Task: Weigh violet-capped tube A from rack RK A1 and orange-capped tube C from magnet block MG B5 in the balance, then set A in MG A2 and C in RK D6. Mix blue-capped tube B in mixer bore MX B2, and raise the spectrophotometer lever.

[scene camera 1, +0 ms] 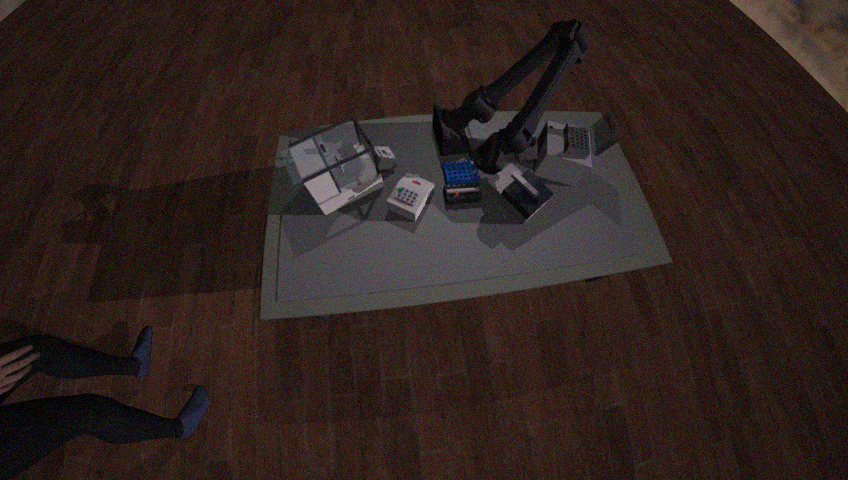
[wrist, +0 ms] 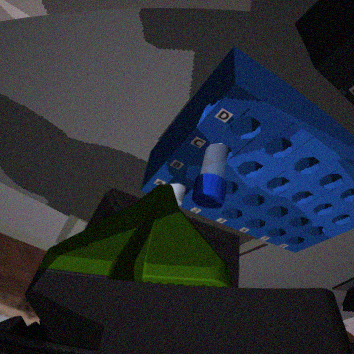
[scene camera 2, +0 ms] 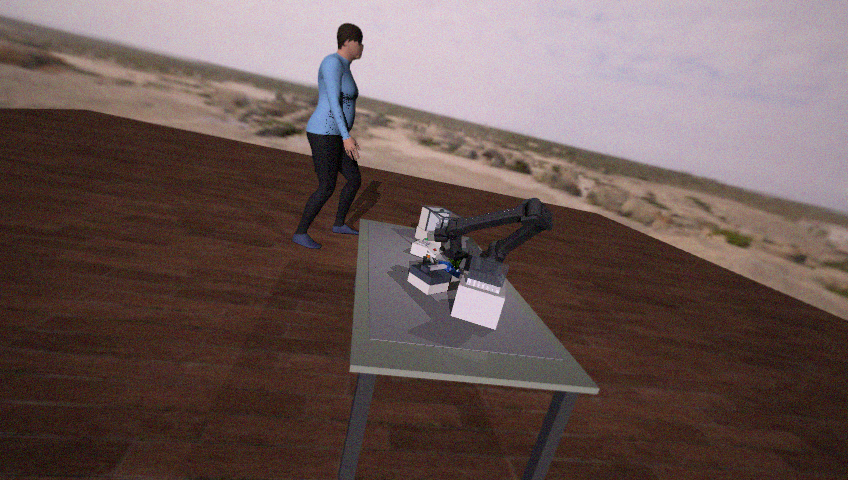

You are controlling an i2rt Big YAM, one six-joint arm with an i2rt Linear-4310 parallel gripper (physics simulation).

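Seen in the pictures: gripper, fingertip midpoint: (scene camera 1: 475, 162) (wrist: 165, 194) (scene camera 2: 456, 269); arm's base, origin of the base link: (scene camera 1: 452, 124).
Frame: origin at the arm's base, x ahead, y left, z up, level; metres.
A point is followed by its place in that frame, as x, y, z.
Violet-capped tube A stands in the blue rack (scene camera 1: 461, 171) @(0.209, 0.027, -0.036) (wrist: 215, 85) @(0.222, 0.095, -0.051); in the wrist view a bit of its white body (wrist: 177, 193) @(0.170, 0.071, -0.032) shows beside my fingertips, and its cap is hidden behind them. My gripper (wrist: 165, 194) @(0.173, 0.080, -0.026) is shut, its green fingers together with nothing between them, low at the rack's row A corner. Blue-capped tube B (wrist: 212, 175) @(0.206, 0.080, -0.020) stands in the rack beside the fingers. The orange cap of tube C (scene camera 1: 456, 192) @(0.317, -0.001, -0.011) shows at the black magnet block (scene camera 1: 462, 202) @(0.329, 0.027, -0.060). The glass-walled balance (scene camera 1: 323, 191) @(0.356, -0.442, 0.057) stands at the left in scene camera 1.
A white keypad device (scene camera 1: 410, 196) @(0.341, -0.160, -0.001) stands between balance and rack. A dark-topped device with a pale bar (scene camera 1: 523, 192) @(0.322, 0.235, 0.013) (scene camera 2: 428, 279) @(0.330, 0.342, 0.000) stands close right of the rack. A white device with a well grid (scene camera 1: 580, 139) @(0.131, 0.465, 0.100) (scene camera 2: 477, 306) @(0.144, 0.525, 0.005) stands farther right. A person (scene camera 2: 336, 113) stands beyond the table.
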